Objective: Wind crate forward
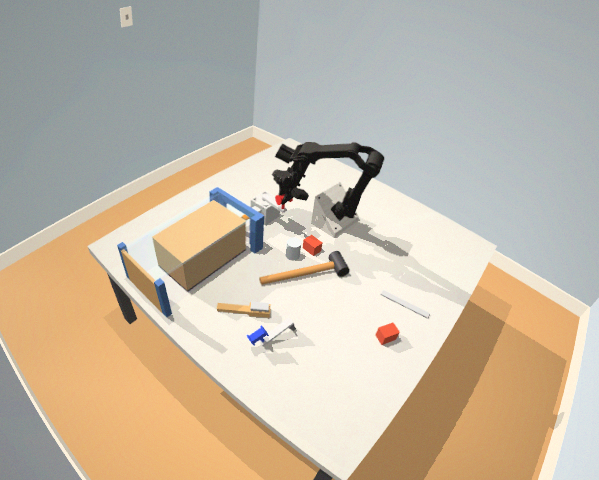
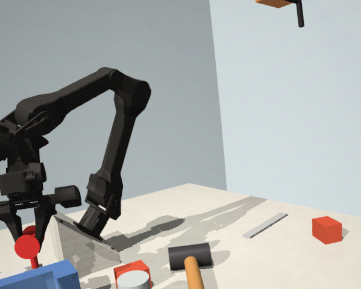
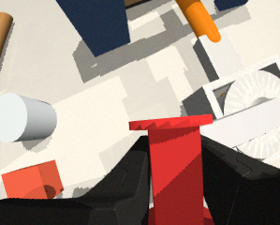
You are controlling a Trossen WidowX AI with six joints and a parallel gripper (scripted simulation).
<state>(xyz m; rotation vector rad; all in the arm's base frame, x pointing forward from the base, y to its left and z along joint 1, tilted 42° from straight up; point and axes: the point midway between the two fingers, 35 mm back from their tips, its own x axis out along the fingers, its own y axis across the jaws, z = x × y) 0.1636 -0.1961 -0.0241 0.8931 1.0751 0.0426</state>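
My gripper tip is now 100 mm to the left of the grey winch, 100 mm above it and 40 mm past it. Also, from my gripper tip: grey crank bar: 30 mm to the right, 30 mm below, 20 mm behind; blue frame: 130 mm ahead, 100 mm to the right, 30 mm below; red knob: 10 mm to the left, 10 mm behind.
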